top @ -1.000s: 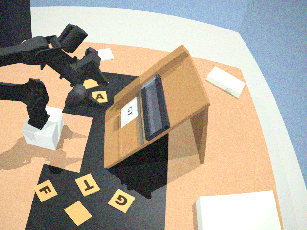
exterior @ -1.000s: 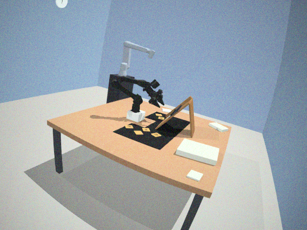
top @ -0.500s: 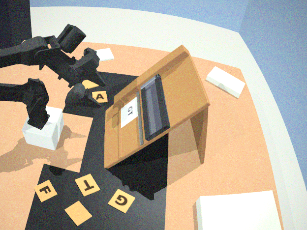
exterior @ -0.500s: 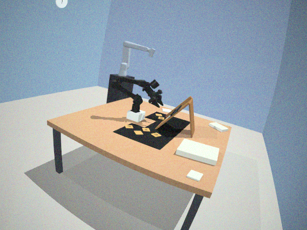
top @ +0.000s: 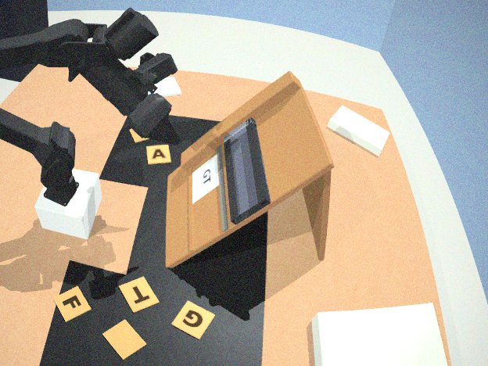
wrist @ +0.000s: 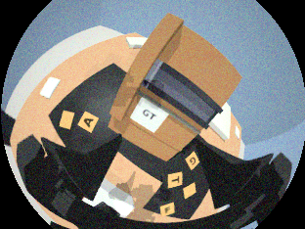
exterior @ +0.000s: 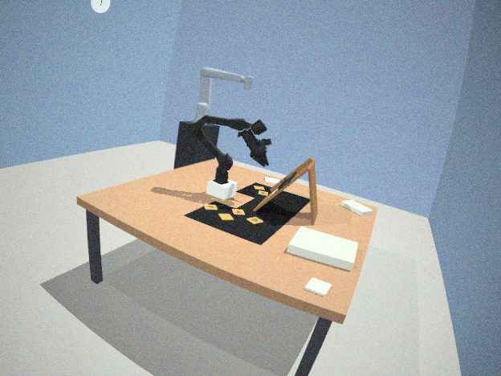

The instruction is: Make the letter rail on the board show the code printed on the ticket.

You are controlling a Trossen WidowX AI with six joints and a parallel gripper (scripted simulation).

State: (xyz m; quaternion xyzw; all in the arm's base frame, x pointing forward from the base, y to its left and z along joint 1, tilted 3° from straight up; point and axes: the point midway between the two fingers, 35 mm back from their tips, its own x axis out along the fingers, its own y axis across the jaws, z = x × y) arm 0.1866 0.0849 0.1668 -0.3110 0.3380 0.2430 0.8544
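Now: the g tile 12 cm ahead of my gripper tip, 21 cm to the right of it and 21 cm below it. Also, from my gripper tip: white ticket 6 cm ahead, 4 cm to the left, 12 cm below; then black mat 1 cm behind, 5 cm to the right, 21 cm below; then large white slab 49 cm ahead, 21 cm to the right, 19 cm below.
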